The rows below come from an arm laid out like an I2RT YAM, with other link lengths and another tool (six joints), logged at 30 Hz.
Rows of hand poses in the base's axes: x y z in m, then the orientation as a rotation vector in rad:
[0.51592, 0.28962, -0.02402, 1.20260, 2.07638, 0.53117]
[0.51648, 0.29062, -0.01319, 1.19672, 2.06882, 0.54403]
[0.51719, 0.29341, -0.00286, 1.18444, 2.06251, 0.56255]
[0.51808, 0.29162, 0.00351, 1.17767, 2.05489, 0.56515]
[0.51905, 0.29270, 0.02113, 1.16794, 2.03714, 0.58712]
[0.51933, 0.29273, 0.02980, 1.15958, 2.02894, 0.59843]
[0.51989, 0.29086, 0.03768, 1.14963, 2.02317, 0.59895]
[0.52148, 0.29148, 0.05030, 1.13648, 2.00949, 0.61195]
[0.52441, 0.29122, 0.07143, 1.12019, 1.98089, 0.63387]
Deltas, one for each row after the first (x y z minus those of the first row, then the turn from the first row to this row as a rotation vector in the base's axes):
[0.00056, 0.00100, 0.01083, 0.00519, -0.01146, 0.00320]
[0.00127, 0.00379, 0.02116, 0.01178, -0.02604, 0.01212]
[0.00216, 0.00200, 0.02753, 0.00955, -0.03574, 0.01281]
[0.00313, 0.00308, 0.04515, 0.01818, -0.05880, 0.01591]
[0.00341, 0.00311, 0.05382, 0.02139, -0.07144, 0.01982]
[0.00397, 0.00124, 0.06170, 0.01669, -0.08072, 0.02259]
[0.00556, 0.00186, 0.07432, 0.01838, -0.10022, 0.02702]
[0.00849, 0.00160, 0.09545, 0.02326, -0.13473, 0.02872]

